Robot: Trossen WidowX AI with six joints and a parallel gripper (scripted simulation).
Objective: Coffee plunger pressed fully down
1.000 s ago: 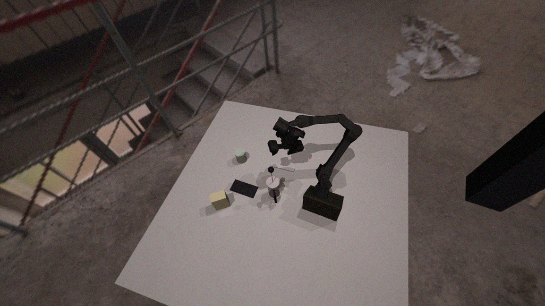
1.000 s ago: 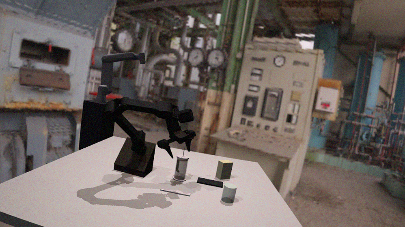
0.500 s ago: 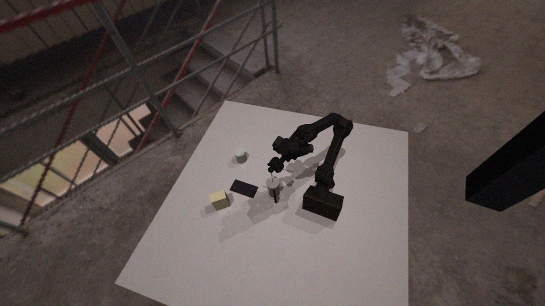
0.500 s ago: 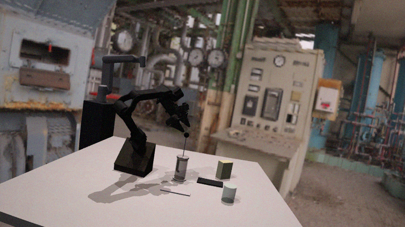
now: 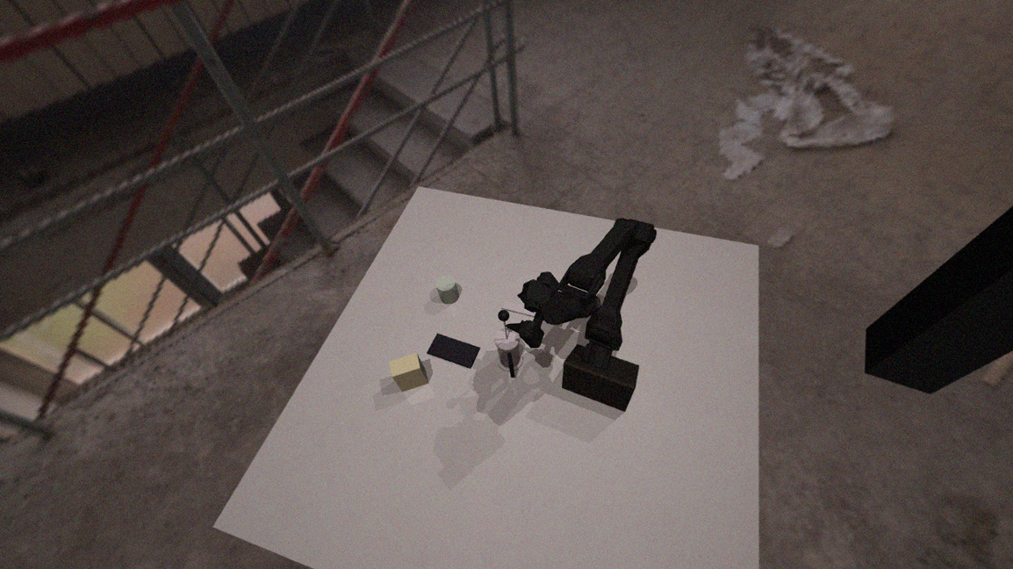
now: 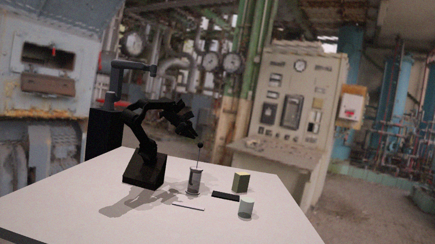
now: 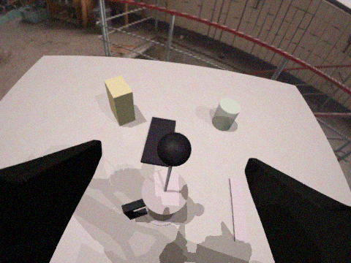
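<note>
Right now the coffee press is 17 cm below my gripper tip, 2 cm to the left of it and 2 cm ahead of it. From my gripper tip the other things lie so: pale green cylinder (31 cm ahead, 26 cm below, 13 cm to the right).
</note>
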